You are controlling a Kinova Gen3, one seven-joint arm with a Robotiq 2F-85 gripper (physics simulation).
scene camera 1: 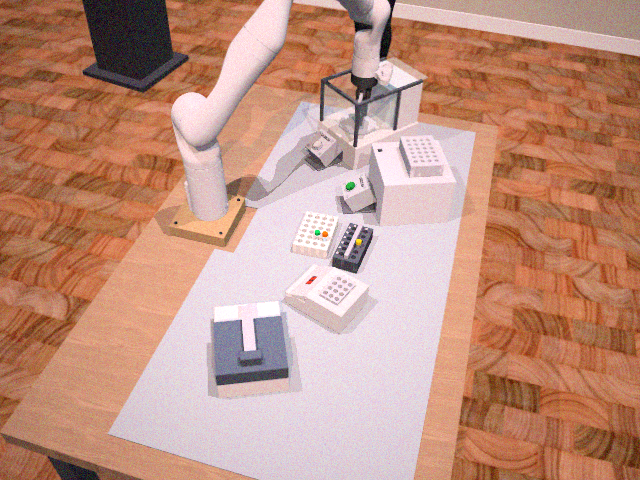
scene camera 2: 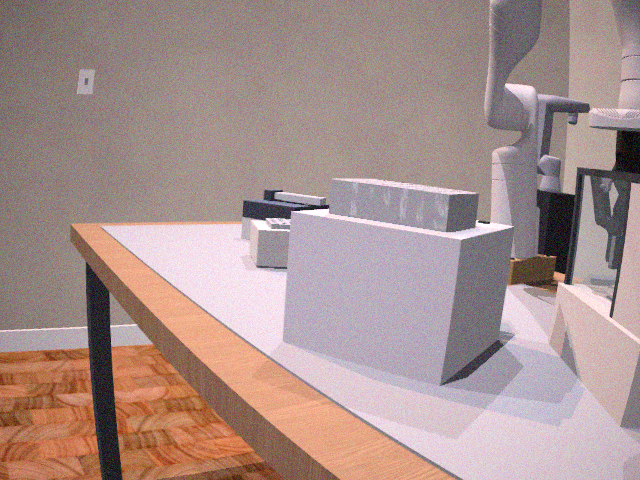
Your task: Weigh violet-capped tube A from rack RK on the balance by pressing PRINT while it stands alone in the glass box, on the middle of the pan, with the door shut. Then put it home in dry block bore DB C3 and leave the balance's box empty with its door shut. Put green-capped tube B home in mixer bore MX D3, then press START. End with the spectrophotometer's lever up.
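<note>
My gripper [scene camera 1: 360, 119] is partly open and empty, reaching down through the top of the balance's glass box [scene camera 1: 356, 126] [scene camera 2: 572, 227]; its fingers also show through the glass in scene camera 2. Violet-capped tube A does not show in either view; the pan is partly hidden by the gripper. The PRINT box [scene camera 1: 321, 146] stands in front of the balance. Green-capped tube B [scene camera 1: 317, 232] is in the white rack [scene camera 1: 305, 250]. The dry block [scene camera 1: 337, 289] has empty-looking bores. The mixer [scene camera 1: 413, 198] [scene camera 2: 372, 289] has a START button [scene camera 1: 350, 185] beside it. The spectrophotometer [scene camera 1: 222, 356] has a pale lever [scene camera 1: 248, 333] on top.
An orange-capped tube [scene camera 1: 325, 234] stands beside tube B. A dark block [scene camera 1: 347, 265] with a yellow-capped tube [scene camera 1: 358, 241] stands right of the white rack. The glass box's dark frame posts surround the gripper. The mixer stands close to the balance. The arm's wooden base [scene camera 1: 201, 231] is at the left.
</note>
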